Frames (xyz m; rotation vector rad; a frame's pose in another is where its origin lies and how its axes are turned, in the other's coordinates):
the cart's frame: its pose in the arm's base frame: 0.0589 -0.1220 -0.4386 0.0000 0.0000 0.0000
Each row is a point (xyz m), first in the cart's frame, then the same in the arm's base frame.
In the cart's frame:
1: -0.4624 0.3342 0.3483
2: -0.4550 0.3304 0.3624
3: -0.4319 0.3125 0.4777
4: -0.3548 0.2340 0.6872
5: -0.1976 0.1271 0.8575
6: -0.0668 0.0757 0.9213
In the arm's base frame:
1: -0.4035 0.2122 -0.0903
2: -0.3961 0.2084 -0.0762
3: -0.3730 0.1905 0.0391
4: -0.2959 0.1120 0.2486
5: -0.1387 0.0051 0.4189
6: -0.0079 -0.0463 0.4827

